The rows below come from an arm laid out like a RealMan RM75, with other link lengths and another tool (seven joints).
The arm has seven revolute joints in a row. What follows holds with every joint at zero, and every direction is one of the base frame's. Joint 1 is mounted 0.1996 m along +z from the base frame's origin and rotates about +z. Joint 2 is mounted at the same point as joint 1 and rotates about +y. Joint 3 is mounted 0.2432 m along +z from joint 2 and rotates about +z. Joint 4 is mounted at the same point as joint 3 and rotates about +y. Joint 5 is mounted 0.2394 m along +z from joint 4 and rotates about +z. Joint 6 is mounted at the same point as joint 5 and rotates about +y. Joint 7 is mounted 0.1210 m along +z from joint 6 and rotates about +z. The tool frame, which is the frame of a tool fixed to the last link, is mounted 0.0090 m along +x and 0.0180 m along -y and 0.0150 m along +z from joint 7; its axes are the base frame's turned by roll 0.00, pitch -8.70 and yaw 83.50 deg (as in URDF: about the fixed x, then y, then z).
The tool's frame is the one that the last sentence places.
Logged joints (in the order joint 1, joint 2, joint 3, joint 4, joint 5, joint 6, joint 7), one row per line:
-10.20, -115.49, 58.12, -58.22, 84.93, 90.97, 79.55
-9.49, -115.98, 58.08, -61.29, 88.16, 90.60, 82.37
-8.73, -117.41, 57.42, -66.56, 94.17, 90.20, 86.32
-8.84, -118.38, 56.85, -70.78, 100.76, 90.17, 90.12
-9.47, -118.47, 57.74, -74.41, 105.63, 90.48, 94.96
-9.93, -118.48, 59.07, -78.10, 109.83, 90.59, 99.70
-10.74, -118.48, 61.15, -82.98, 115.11, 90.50, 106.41
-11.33, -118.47, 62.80, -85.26, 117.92, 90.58, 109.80
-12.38, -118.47, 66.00, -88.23, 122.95, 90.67, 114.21
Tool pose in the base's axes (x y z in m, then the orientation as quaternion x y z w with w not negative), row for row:
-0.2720, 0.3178, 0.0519, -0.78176, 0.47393, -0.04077, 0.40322
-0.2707, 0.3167, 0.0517, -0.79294, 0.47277, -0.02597, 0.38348
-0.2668, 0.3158, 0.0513, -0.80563, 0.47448, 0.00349, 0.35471
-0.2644, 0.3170, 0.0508, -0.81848, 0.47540, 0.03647, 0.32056
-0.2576, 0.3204, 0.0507, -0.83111, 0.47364, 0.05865, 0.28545
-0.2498, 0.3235, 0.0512, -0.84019, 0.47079, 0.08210, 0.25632
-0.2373, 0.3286, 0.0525, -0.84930, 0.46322, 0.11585, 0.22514
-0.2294, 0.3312, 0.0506, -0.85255, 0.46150, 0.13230, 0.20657
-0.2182, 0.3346, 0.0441, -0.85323, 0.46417, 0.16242, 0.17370
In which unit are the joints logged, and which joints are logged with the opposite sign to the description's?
The joints are logged in degrees. Opposite sign: joint 4, joint 7.
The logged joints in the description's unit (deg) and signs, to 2 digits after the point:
-10.20, -115.49, 58.12, 58.22, 84.93, 90.97, -79.55
-9.49, -115.98, 58.08, 61.29, 88.16, 90.60, -82.37
-8.73, -117.41, 57.42, 66.56, 94.17, 90.20, -86.32
-8.84, -118.38, 56.85, 70.78, 100.76, 90.17, -90.12
-9.47, -118.47, 57.74, 74.41, 105.63, 90.48, -94.96
-9.93, -118.48, 59.07, 78.10, 109.83, 90.59, -99.70
-10.74, -118.48, 61.15, 82.98, 115.11, 90.50, -106.41
-11.33, -118.47, 62.80, 85.26, 117.92, 90.58, -109.80
-12.38, -118.47, 66.00, 88.23, 122.95, 90.67, -114.21

